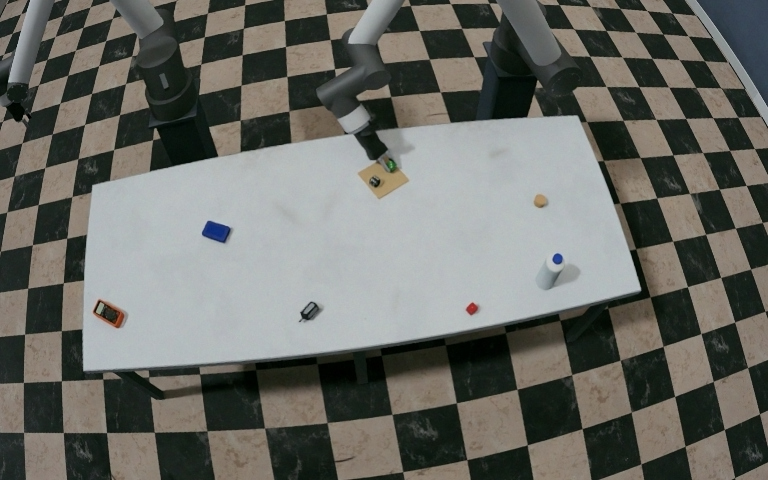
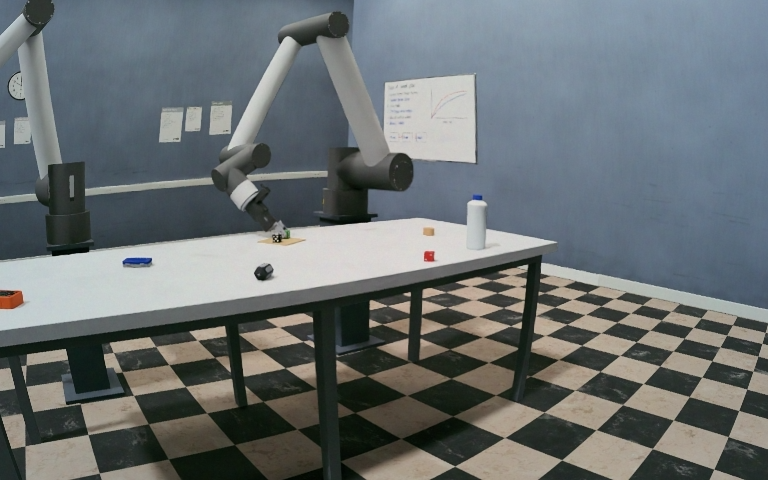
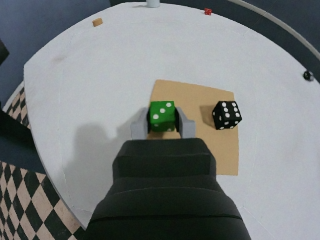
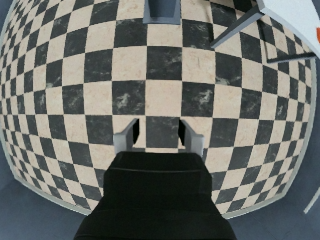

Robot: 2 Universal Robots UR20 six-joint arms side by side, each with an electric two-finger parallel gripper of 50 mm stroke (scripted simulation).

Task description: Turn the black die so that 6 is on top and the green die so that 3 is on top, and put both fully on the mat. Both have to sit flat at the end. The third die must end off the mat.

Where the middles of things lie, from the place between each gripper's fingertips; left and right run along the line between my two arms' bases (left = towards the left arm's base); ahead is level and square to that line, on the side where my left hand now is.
The green die (image 3: 162, 113) is 1 cm ahead of my left hand and 1 cm below it. The rest, counted from my left hand: tan mat (image 1: 389, 182) 3 cm ahead, 3 cm to the right, 3 cm below; white bottle (image 2: 477, 210) 55 cm ahead, 48 cm to the left, 7 cm above.
